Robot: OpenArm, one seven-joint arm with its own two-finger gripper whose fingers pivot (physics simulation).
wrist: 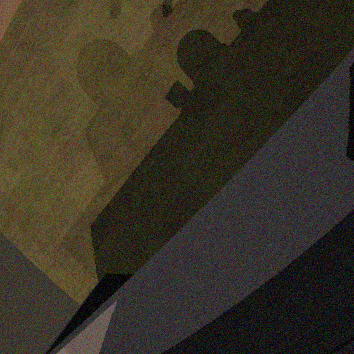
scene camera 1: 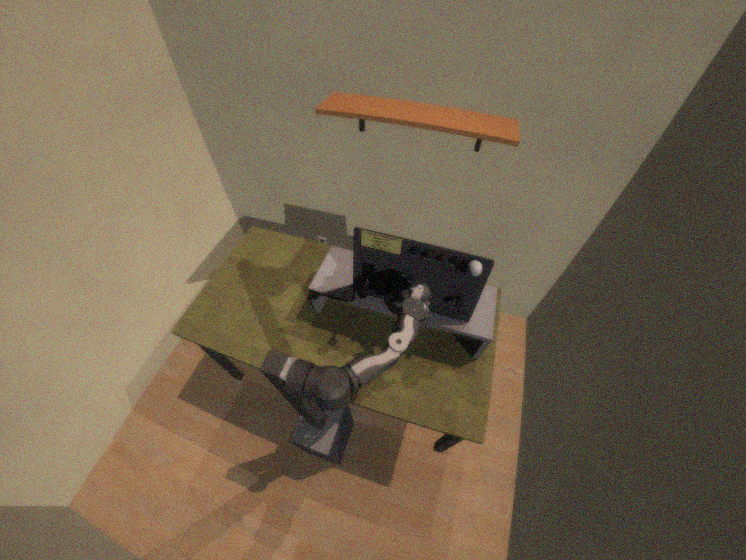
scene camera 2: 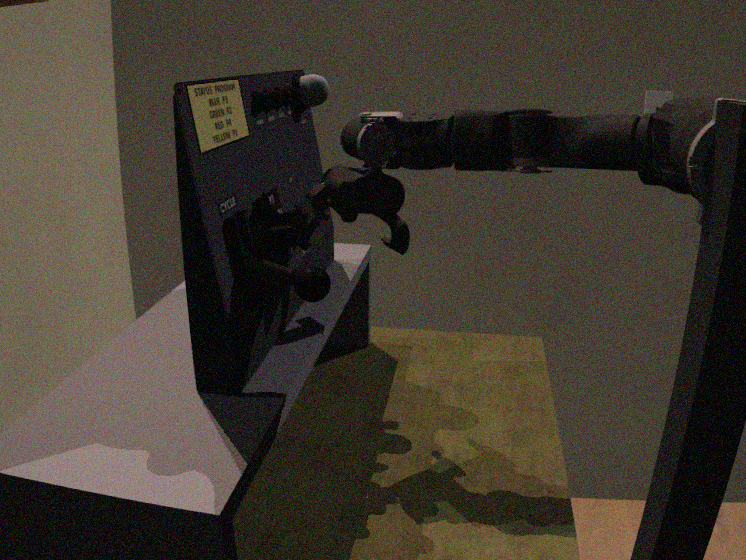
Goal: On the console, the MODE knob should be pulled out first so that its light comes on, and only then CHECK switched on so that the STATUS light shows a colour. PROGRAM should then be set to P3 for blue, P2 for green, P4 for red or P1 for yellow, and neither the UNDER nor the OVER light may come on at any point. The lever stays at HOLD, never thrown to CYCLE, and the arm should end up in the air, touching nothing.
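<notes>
The dark console panel (scene camera 1: 366,262) (scene camera 2: 216,171) stands upright on a grey base. Its yellow card (scene camera 1: 380,241) (scene camera 2: 218,114) pairs status colours with programs. A pale dome (scene camera 1: 475,267) (scene camera 2: 313,90) at its upper right shows no colour. The lever's black ball (scene camera 2: 311,284) sticks out low, below the CYCLE label (scene camera 2: 227,204). My gripper (scene camera 1: 413,300) (scene camera 2: 348,238) is open before the panel, with one finger close to the dark controls; contact cannot be told. The MODE knob, CHECK and PROGRAM cannot be told apart in the dark. Neither finger shows in the wrist view.
The grey base (scene camera 1: 483,317) (scene camera 2: 346,250) (wrist: 240,225) rests on the green table (scene camera 1: 445,385) (scene camera 2: 470,385) (wrist: 40,140). An orange shelf (scene camera 1: 415,114) hangs on the wall above. The arm reaches in from the table's front edge.
</notes>
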